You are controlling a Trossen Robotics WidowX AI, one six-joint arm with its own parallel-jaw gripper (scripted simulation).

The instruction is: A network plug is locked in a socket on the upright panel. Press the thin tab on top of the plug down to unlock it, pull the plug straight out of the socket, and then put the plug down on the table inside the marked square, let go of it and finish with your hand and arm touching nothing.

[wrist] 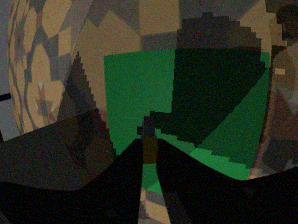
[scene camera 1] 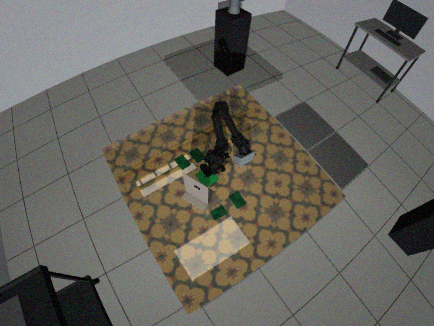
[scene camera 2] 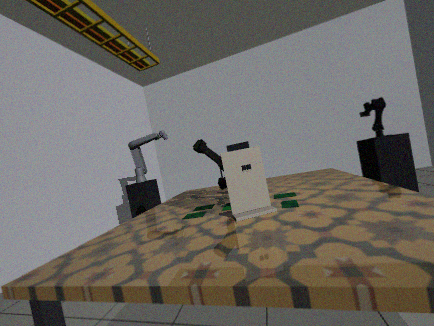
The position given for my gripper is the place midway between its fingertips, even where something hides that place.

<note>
I see my gripper [wrist: 148, 145] and a green square [wrist: 209, 103].
</note>
